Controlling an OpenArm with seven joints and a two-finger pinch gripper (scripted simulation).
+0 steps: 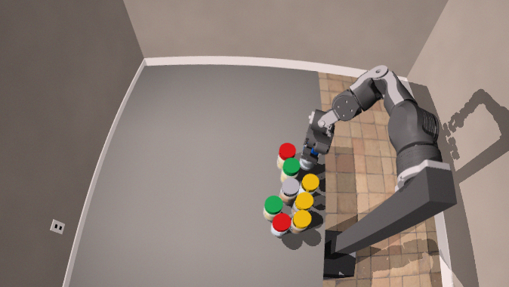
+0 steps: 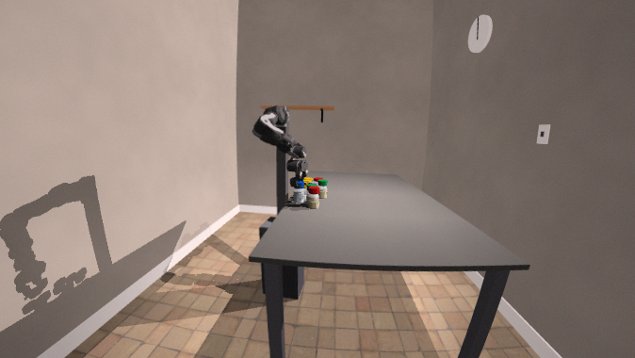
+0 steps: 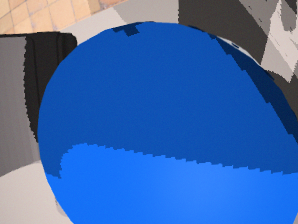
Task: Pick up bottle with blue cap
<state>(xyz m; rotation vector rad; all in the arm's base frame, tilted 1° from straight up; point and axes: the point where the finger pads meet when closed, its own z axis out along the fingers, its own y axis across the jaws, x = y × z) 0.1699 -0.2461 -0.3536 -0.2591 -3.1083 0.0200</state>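
My gripper is now 10 mm past the yellow-capped bottle, 100 mm to the right of it and 60 mm above it. Also, from my hand: red-capped bottle (60 mm ahead, 250 mm to the left, 60 mm below); grey-capped bottle (50 mm ahead, 130 mm to the left, 60 mm below).
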